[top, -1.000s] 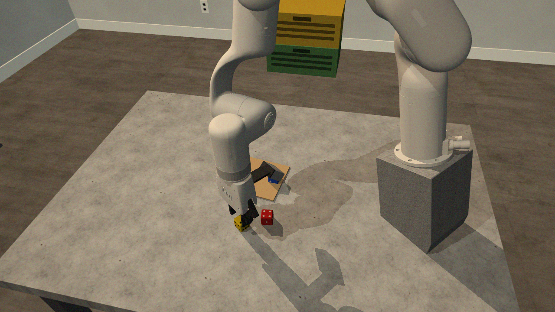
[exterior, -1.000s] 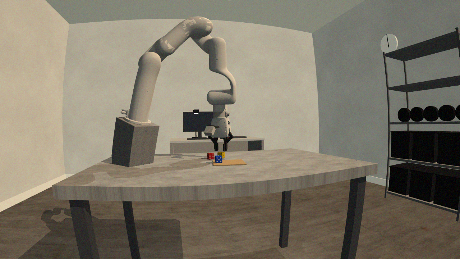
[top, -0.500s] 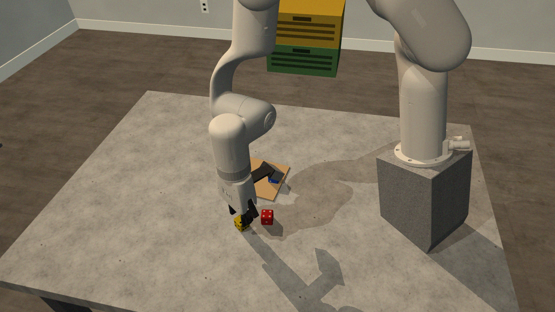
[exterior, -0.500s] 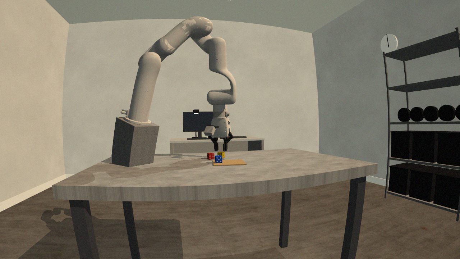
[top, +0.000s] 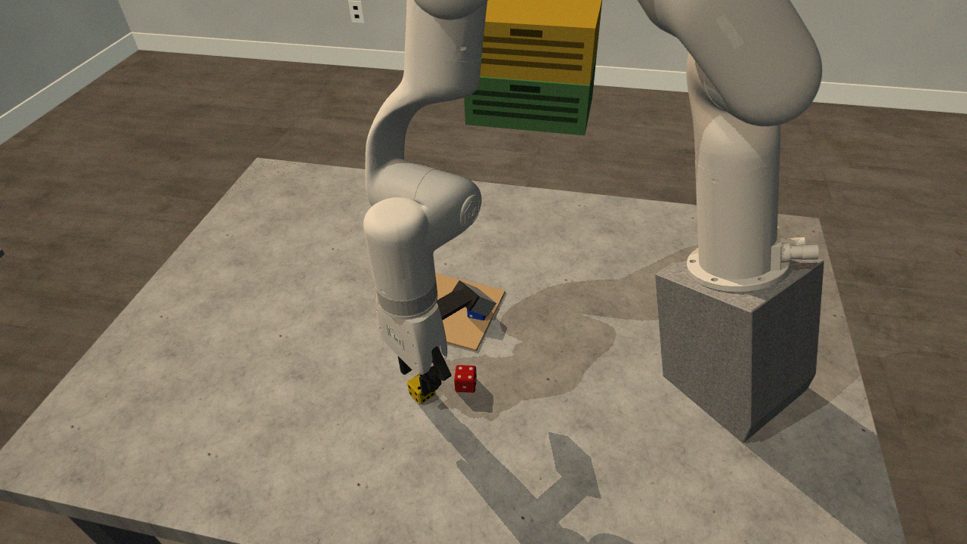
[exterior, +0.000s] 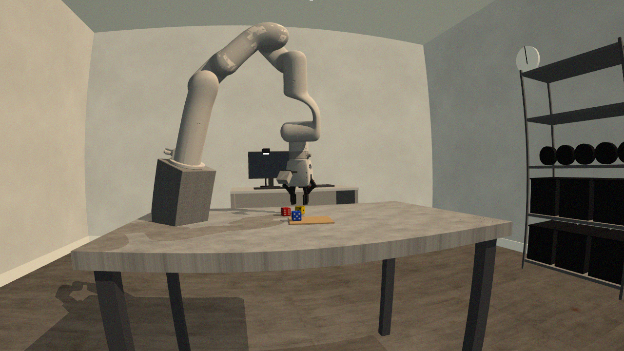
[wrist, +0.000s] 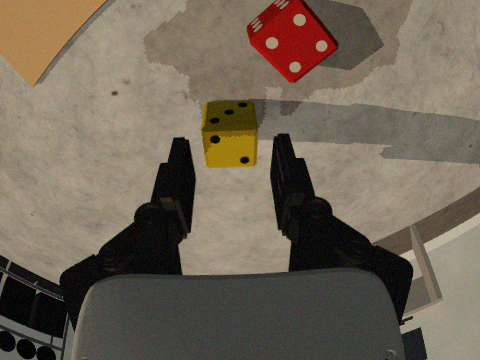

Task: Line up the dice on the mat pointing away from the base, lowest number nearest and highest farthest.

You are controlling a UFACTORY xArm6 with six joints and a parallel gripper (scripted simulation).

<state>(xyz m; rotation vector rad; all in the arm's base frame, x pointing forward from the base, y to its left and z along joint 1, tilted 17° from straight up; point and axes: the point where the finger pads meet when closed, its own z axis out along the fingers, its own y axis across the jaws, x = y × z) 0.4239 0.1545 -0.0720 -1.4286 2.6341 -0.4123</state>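
My hand is 4 cm above the yellow die. Round my hand: red die (6 cm behind, 4 cm below, 3 cm to the right); blue die (17 cm to the right, 4 cm below, 4 cm behind); mat (17 cm to the right, 5 cm below, 1 cm ahead).
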